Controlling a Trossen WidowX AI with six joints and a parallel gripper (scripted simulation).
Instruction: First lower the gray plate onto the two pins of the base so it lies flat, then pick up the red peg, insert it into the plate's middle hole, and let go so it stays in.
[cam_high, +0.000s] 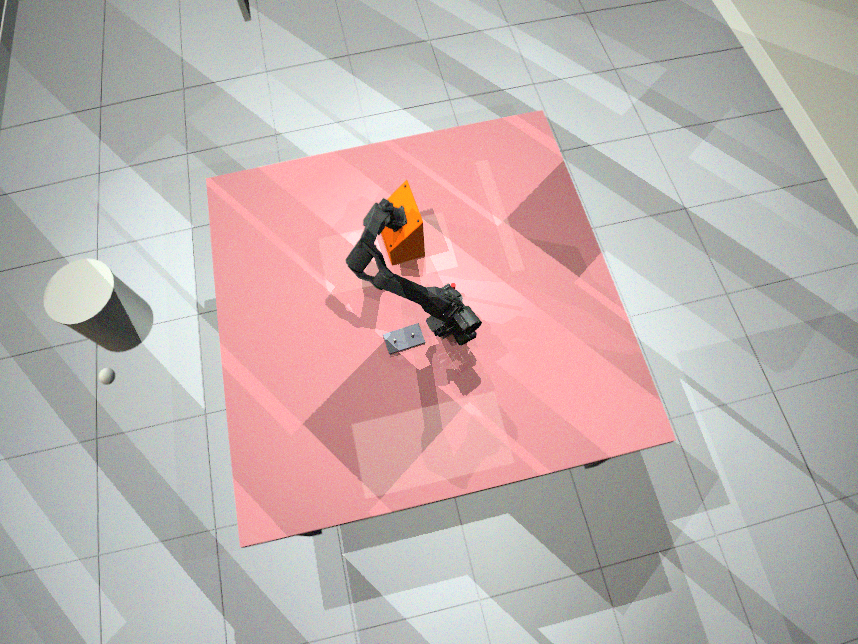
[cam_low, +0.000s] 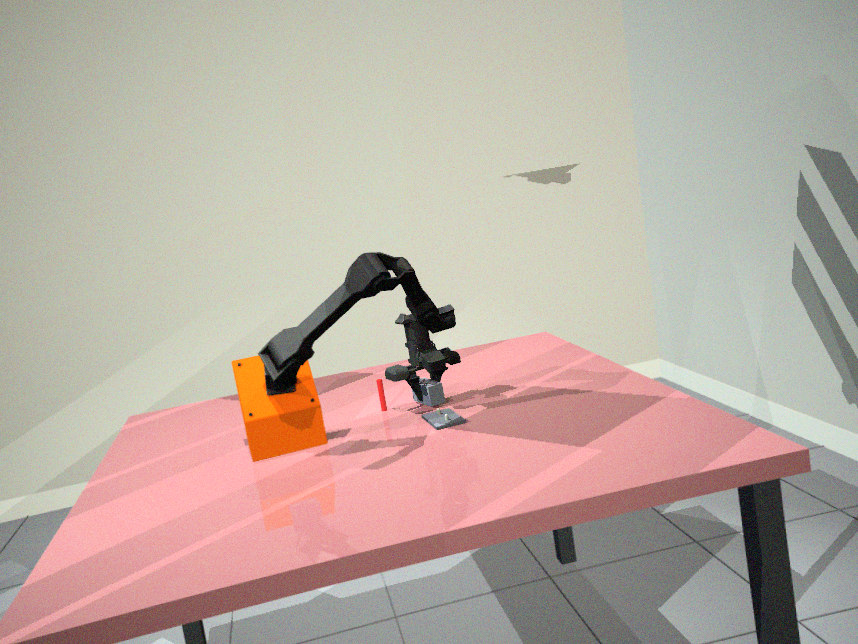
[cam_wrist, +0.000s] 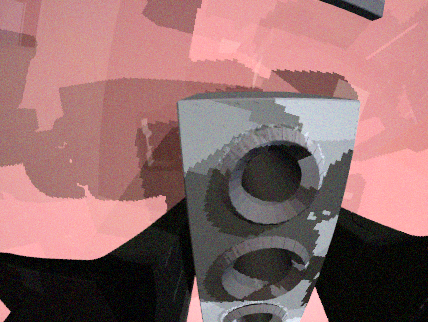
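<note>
Right now my gripper tip is 11 cm past the red peg, 3 cm to the right of it and 3 cm below it. Also, from my gripper tip: gray plate 3 cm above.
</note>
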